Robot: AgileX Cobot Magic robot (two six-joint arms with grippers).
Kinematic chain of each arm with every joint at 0, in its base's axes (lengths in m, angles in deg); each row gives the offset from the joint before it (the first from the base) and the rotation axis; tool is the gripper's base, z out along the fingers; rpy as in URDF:
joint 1: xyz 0 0 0.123 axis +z
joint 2: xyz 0 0 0 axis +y
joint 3: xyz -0.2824 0 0.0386 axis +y
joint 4: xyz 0.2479 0 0.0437 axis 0.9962 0 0.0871
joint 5: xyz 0 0 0 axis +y
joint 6: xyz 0.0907 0 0.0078 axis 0.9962 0 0.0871
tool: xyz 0 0 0 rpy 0 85 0
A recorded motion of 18 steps. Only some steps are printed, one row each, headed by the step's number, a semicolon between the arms.
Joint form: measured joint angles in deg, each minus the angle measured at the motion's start. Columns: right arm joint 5, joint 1, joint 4, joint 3, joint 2, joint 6; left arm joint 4, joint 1, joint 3, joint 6, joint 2, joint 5.
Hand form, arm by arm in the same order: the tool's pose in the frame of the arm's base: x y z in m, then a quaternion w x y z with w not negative. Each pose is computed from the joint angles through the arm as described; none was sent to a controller.
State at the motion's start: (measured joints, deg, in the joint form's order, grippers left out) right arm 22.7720 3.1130 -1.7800 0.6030 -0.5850 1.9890; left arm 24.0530 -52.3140 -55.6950 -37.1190 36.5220 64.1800
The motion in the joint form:
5: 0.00 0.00 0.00 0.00 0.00 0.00; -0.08 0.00 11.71 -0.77 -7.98 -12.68
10: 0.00 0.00 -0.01 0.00 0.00 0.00; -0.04 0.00 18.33 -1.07 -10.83 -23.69
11: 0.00 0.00 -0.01 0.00 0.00 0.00; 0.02 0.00 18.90 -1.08 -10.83 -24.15
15: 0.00 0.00 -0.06 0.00 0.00 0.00; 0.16 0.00 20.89 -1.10 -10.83 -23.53
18: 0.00 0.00 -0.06 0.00 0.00 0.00; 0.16 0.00 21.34 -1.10 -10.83 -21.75
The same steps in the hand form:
5: 0.0518 0.0017 0.1744 0.58920 -0.01595 0.80772 0.01294; 0.0678 -0.0404 0.3587 0.48500 0.13925 0.84079 -0.19612
10: 0.0518 0.0017 0.1744 0.58921 -0.01600 0.80772 0.01287; 0.0667 -0.0470 0.3412 0.51768 0.15911 0.80602 -0.23879
11: 0.0518 0.0017 0.1744 0.58921 -0.01600 0.80772 0.01287; 0.0671 -0.0478 0.3387 0.51703 0.16102 0.80622 -0.23826
15: 0.0518 0.0017 0.1744 0.58922 -0.01622 0.80771 0.01249; 0.0683 -0.0486 0.3269 0.50393 0.16503 0.81753 -0.22462
18: 0.0518 0.0017 0.1744 0.58922 -0.01622 0.80771 0.01249; 0.0684 -0.0473 0.3221 0.49299 0.16394 0.82759 -0.21254

